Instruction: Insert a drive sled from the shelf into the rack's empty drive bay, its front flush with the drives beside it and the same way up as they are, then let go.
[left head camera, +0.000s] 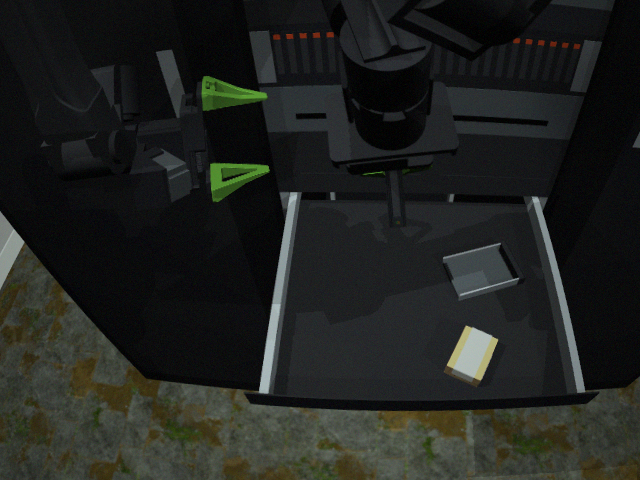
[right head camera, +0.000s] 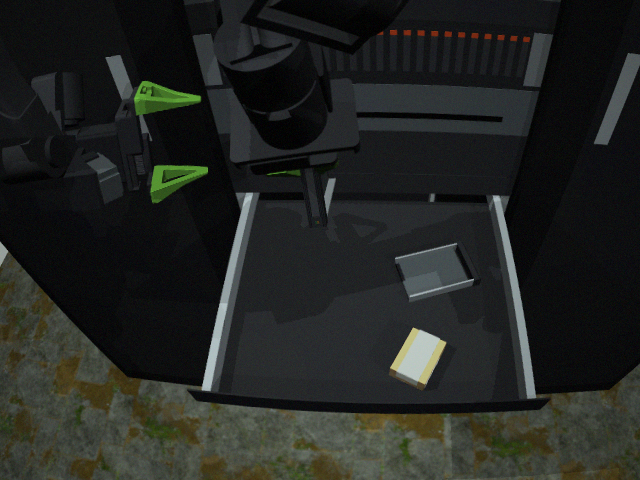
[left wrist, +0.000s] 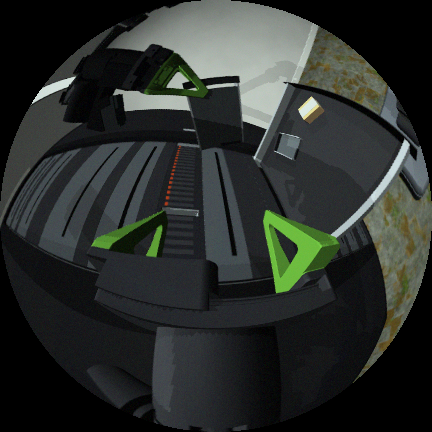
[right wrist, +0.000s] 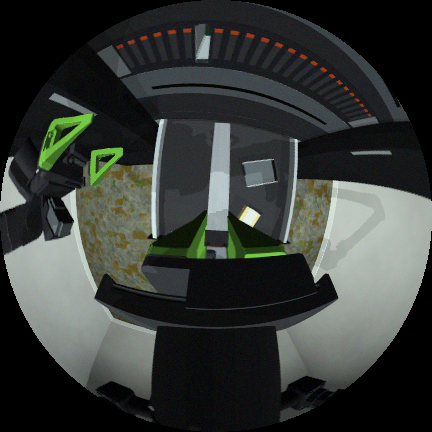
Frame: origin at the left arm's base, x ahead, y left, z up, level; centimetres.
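Seen in the pictures: left gripper, fingertip midpoint: (left head camera: 268, 133) (right head camera: 204, 136) (left wrist: 215, 215) (right wrist: 109, 136); right gripper, fingertip midpoint: (left head camera: 392, 170) (right head camera: 312, 169) (left wrist: 205, 94) (right wrist: 215, 215).
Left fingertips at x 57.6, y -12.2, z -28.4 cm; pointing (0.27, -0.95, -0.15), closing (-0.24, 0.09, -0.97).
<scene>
A point is followed by its place in that frame.
My right gripper (left head camera: 396, 172) @[x 48.6, y -26.4, z -26.1 cm] (right head camera: 303, 169) @[x 48.6, y -26.4, z -26.1 cm] (right wrist: 215, 215) @[x 48.6, y -26.4, z -26.1 cm] is shut on a drive sled (left head camera: 395, 198) @[x 45.5, y -26.7, z -26.8 cm] (right head camera: 314, 198) @[x 45.4, y -26.8, z -26.8 cm] (left wrist: 218, 117) @[x 51.9, y -25.9, z -28.8 cm] (right wrist: 218, 175) @[x 52.2, y -26.2, z -24.7 cm], a thin slab with dark broad faces and pale edges. It is seen edge-on in the right wrist view, held above the shelf (left head camera: 336, 356) @[x 42.1, y -19.9, z -55.4 cm] (right head camera: 289, 356) @[x 42.1, y -21.1, z -55.4 cm] (right wrist: 185, 205) @[x 44.5, y -20.2, z -55.4 cm], apart from the rack. A row of orange-tipped drives (left head camera: 310, 59) (right head camera: 434, 54) @[x 70.6, y -40.7, z -24.9 cm] (right wrist: 265, 52) @[x 70.6, y -30.8, z -24.2 cm] runs across the rack. The empty bay (right wrist: 202, 46) shows as a pale gap among them; the right arm hides it in both head views. My left gripper (left head camera: 267, 132) @[x 57.6, y -12.2, z -28.4 cm] (right head camera: 204, 134) @[x 57.6, y -12.2, z -28.4 cm] (left wrist: 215, 215) @[x 57.6, y -12.2, z -28.4 cm] (right wrist: 109, 136) @[x 57.6, y -12.2, z -28.4 cm] is open and empty at the left.
On the shelf lie an open grey tray (left head camera: 460, 296) @[x 51.7, y -38.2, z -54.2 cm] (right head camera: 410, 297) @[x 51.8, y -38.2, z -54.2 cm] and a yellow-and-white box (left head camera: 473, 353) @[x 41.4, y -39.0, z -52.7 cm] (right head camera: 419, 356) @[x 41.4, y -39.1, z -52.7 cm] (left wrist: 310, 109) @[x 41.9, y -37.5, z -52.8 cm] (right wrist: 249, 216) @[x 42.9, y -39.5, z -52.7 cm]. Pale rails (left head camera: 558, 294) @[x 50.6, y -53.7, z -52.1 cm] (right head camera: 511, 294) @[x 51.3, y -53.5, z -52.6 cm] edge the shelf. Dark cabinet sides (left head camera: 180, 310) @[x 68.7, y 23.2, z -91.7 cm] (right head camera: 155, 310) @[x 68.7, y 22.4, z -92.1 cm] flank the rack.
</scene>
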